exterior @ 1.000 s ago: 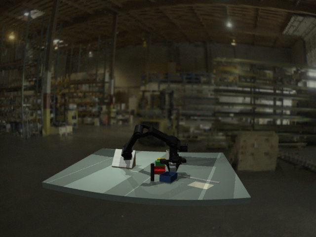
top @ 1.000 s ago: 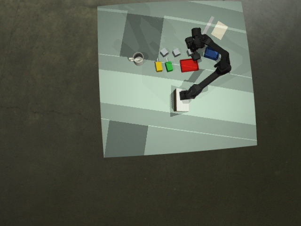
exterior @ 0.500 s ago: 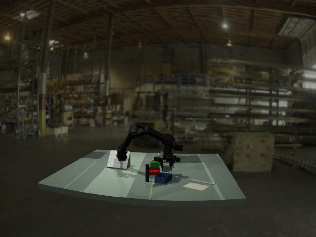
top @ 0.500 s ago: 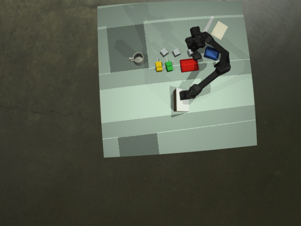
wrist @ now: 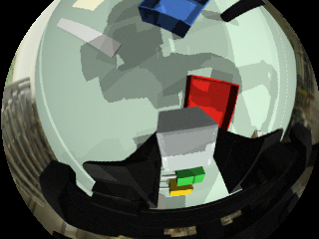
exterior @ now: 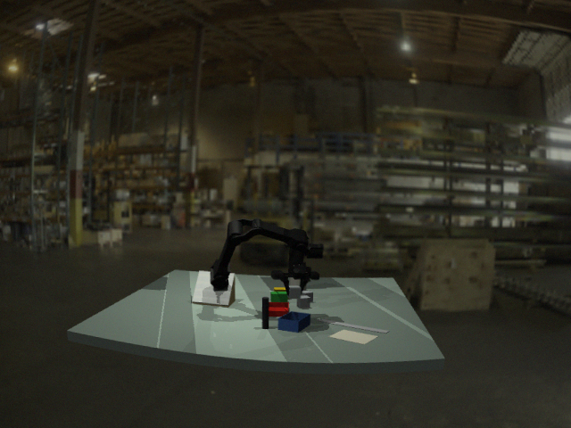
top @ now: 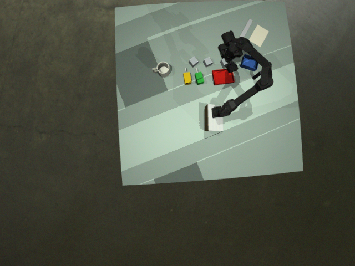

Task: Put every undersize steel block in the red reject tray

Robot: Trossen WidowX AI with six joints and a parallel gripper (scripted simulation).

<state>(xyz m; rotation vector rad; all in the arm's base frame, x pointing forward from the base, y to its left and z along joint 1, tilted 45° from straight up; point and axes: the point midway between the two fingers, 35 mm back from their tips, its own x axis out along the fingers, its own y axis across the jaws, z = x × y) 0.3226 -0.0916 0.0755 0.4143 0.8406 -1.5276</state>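
Now: the red reject tray 7 cm behind my gripper tip, 1 cm to the left of it and 7 cm below it. From my gripper tip the other things lie so: steel block (4 cm ahead, 10 cm to the left, 5 cm below); then blue bin (1 cm ahead, 20 cm to the right, 6 cm below); then green GO gauge (4 cm behind, 18 cm to the left, 5 cm below).
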